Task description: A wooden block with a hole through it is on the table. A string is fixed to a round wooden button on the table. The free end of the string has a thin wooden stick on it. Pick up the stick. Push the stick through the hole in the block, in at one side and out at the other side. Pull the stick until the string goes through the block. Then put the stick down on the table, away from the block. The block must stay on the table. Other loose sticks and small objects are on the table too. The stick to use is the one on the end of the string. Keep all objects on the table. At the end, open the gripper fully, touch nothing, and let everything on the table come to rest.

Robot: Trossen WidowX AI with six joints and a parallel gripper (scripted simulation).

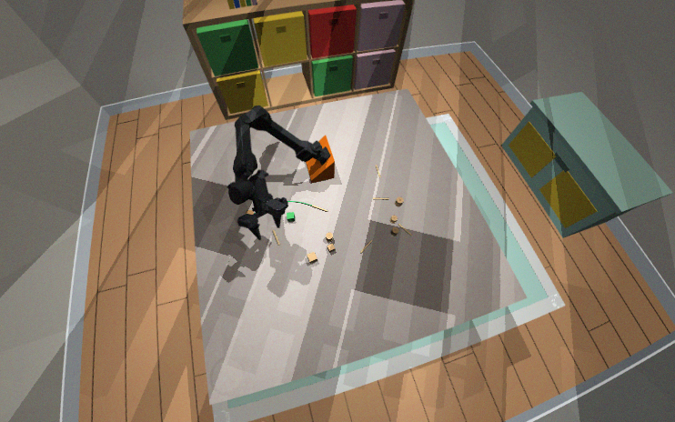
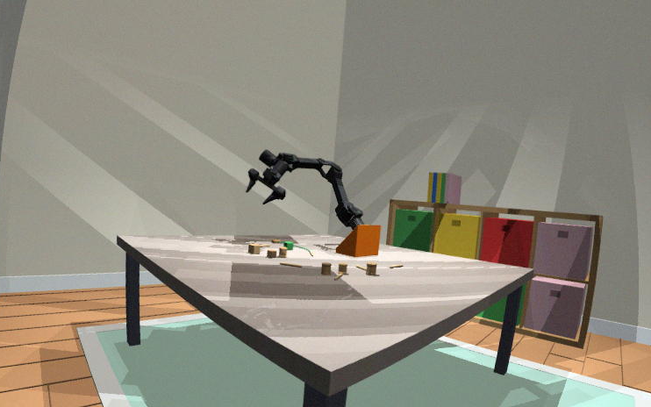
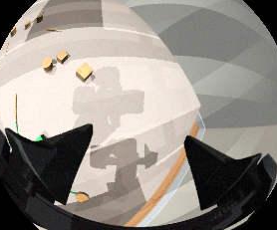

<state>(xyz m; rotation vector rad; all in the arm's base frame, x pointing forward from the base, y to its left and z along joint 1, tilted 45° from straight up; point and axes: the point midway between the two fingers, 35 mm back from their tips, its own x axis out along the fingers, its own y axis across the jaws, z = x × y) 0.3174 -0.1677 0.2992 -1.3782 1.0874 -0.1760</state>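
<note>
The green block lies 19 cm below my gripper tip, 13 cm behind it and 10 cm to the left of it. The rest, counted from my gripper tip: square wooden block (19 cm below, 12 cm to the left, 8 cm ahead); then loose stick (21 cm below, 8 cm behind); then short cylinder (22 cm to the left, 19 cm below, 2 cm ahead).
</note>
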